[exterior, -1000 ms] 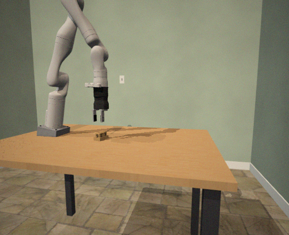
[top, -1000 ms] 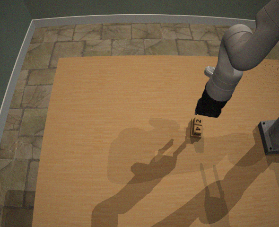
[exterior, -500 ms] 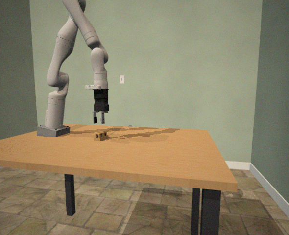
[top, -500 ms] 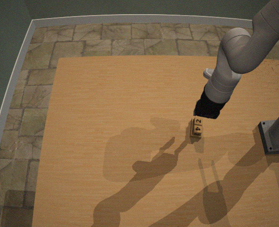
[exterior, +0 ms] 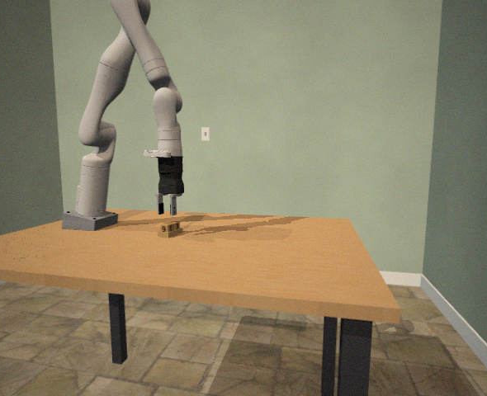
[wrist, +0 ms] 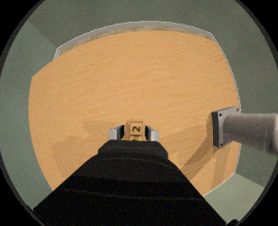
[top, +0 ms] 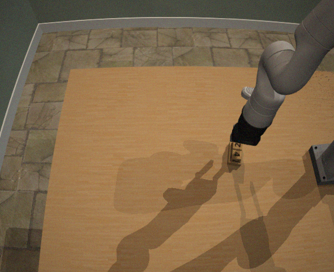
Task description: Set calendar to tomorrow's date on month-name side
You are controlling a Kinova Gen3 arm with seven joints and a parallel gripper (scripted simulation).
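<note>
Right now my hand is 8 cm above the tray and 2 cm to the right of it.
</note>
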